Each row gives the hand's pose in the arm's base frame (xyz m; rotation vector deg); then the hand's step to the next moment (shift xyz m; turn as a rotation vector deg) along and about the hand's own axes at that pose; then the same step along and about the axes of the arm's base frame.
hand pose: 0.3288 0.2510 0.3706 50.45 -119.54 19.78
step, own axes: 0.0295 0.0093 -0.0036 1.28 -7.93 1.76
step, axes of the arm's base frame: -0.0166 -0.0053 0.0258 3.94 -7.20 -0.58
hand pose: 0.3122 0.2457 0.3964 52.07 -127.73 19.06
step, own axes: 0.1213 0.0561 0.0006 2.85 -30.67 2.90
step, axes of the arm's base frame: -0.1012 -0.0221 0.0844 18.30 -24.93 -0.86
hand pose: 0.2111 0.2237 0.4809 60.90 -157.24 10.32
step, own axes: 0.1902 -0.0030 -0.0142 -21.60 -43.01 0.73
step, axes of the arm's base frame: -0.1337 -0.1238 0.0562 44.64 -17.64 -3.64
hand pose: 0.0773 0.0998 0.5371 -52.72 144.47 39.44
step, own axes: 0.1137 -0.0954 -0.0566 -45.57 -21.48 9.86
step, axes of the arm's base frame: -0.0271 -0.1514 -0.0398 48.92 13.65 7.47
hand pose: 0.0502 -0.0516 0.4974 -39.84 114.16 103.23
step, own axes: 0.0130 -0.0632 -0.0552 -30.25 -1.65 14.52
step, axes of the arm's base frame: 0.0293 -0.0602 -0.0522 24.69 17.77 14.25
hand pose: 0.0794 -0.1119 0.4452 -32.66 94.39 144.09
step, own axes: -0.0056 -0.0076 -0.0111 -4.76 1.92 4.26
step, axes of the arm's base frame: 0.0101 -0.0061 -0.0085 2.79 3.66 4.83
